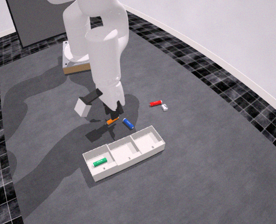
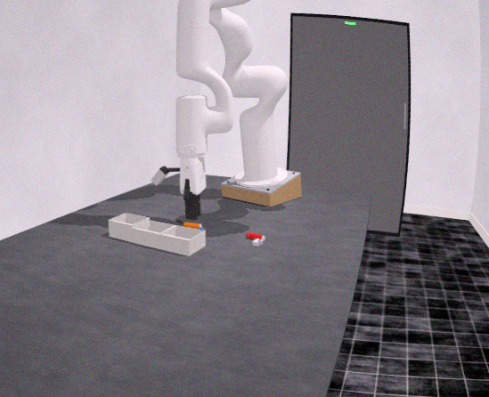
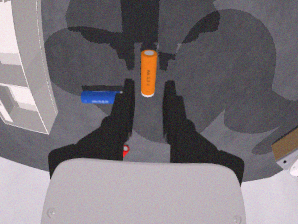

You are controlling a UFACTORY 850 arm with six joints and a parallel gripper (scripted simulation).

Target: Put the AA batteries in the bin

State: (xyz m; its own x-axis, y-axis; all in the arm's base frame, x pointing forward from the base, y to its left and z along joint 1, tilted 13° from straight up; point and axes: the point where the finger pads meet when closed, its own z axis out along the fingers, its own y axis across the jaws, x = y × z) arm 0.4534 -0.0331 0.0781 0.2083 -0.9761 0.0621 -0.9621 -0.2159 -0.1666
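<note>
Right now my hand is 40 mm above the orange AA battery. The rest, counted from my hand: blue battery (40 mm to the left, 40 mm below, 40 mm ahead); white three-compartment tray (150 mm ahead, 30 mm to the right, 30 mm below); green AA battery (140 mm ahead, 120 mm to the right, 40 mm below).
</note>
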